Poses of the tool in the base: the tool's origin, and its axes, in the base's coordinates. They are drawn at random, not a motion.
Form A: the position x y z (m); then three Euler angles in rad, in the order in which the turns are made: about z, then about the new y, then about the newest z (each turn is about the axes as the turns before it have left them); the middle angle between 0 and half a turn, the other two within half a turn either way.
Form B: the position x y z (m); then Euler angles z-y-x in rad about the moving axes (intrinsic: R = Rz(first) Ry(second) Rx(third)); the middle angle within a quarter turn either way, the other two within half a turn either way. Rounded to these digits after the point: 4 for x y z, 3 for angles.
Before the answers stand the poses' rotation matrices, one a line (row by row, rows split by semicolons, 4 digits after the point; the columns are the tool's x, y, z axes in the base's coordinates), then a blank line. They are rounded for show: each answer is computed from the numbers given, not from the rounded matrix.
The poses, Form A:
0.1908 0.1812 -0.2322 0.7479 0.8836 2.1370
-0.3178 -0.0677 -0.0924 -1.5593 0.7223 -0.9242
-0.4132 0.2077 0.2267 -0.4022 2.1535 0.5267
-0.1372 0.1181 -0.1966 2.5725 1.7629 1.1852
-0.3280 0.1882 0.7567 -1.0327 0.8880 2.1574
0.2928 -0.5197 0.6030 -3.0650 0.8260 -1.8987
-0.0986 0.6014 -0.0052 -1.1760 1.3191 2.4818
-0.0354 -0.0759 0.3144 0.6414 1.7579 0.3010
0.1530 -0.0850 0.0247 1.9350 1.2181 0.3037
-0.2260 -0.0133 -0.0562 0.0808 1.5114 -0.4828
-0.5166 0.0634 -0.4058 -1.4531 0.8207 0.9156
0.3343 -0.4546 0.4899 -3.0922 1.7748 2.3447
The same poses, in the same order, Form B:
-0.8234 -0.0277 0.5667; 0.3873 -0.7574 0.5257; 0.4147 0.6524 0.6344
-0.7929 0.6093 0.0076; -0.4612 -0.5919 -0.6611; -0.3983 -0.5277 0.7503
-0.2410 0.5929 0.7683; 0.6488 0.6872 -0.3268; -0.7218 0.4197 -0.5503
-0.4388 -0.3517 -0.8269; -0.8192 -0.2215 0.5290; -0.3692 0.9095 -0.1909
0.5361 -0.7446 0.3976; 0.7267 0.1675 -0.6662; 0.4294 0.6461 0.6310
0.1452 -0.6645 -0.7331; 0.9606 0.2720 -0.0563; 0.2368 -0.6961 0.6778
0.4901 -0.7881 0.3725; 0.4174 -0.1630 -0.8940; 0.7652 0.5936 0.2490
-0.3197 -0.5272 0.7873; 0.1313 0.7982 0.5879; -0.9384 0.2913 -0.1860
-0.3969 -0.8548 -0.3343; 0.2015 -0.4364 0.8769; -0.8955 0.2806 0.3454
0.0899 -0.0440 0.9950; -0.4585 0.8850 0.0806; -0.8841 -0.4634 0.0594
0.8362 0.5416 0.0859; -0.3194 0.6084 -0.7266; -0.4458 0.5801 0.6817
-0.1061 -0.1792 -0.9781; -0.7213 0.6909 -0.0483; 0.6844 0.7004 -0.2026

0.1908 0.1812 -0.2322 2.702 -0.428 0.799
-0.3178 -0.0677 -0.0924 -2.615 0.410 -0.613
-0.4132 0.2077 0.2267 1.926 0.806 2.490
-0.1372 0.1181 -0.1966 -2.063 0.378 1.778
-0.3280 0.1882 0.7567 0.935 -0.444 0.797
0.2928 -0.5197 0.6030 1.421 -0.239 -0.799
-0.0986 0.6014 -0.0052 0.705 -0.871 1.174
-0.0354 -0.0759 0.3144 2.752 1.218 2.139
0.1530 -0.0850 0.0247 2.672 1.110 0.682
-0.2260 -0.0133 -0.0562 -1.377 1.085 -1.443
-0.5166 0.0634 -0.4058 -0.365 0.462 0.705
0.3343 -0.4546 0.4899 -1.717 -0.754 1.852

